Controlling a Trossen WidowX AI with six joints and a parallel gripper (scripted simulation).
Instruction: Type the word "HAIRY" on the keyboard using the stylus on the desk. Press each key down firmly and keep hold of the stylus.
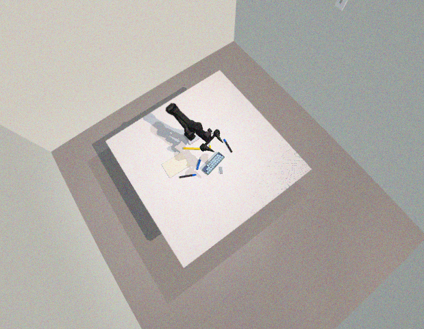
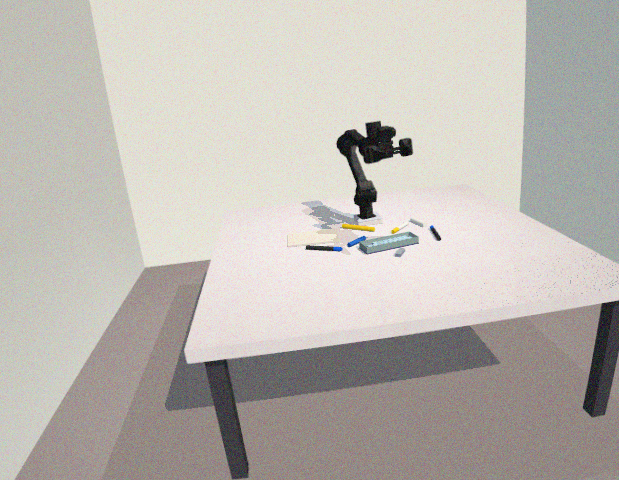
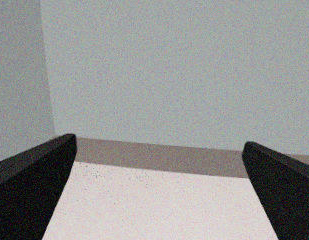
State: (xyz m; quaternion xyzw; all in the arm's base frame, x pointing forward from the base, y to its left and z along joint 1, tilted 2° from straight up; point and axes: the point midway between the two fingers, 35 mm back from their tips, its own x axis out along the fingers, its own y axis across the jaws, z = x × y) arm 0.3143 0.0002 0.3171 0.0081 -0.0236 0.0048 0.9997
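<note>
The blue stylus lies 13 cm behind my gripper tip, 10 cm to the right of it and 34 cm below it. Round my gripper tip: stylus tip 15 cm behind, 7 cm to the right, 34 cm below; then small grey block 6 cm ahead, 4 cm to the right, 34 cm below; then yellow marker 27 cm behind, 6 cm to the right, 34 cm below.
</note>
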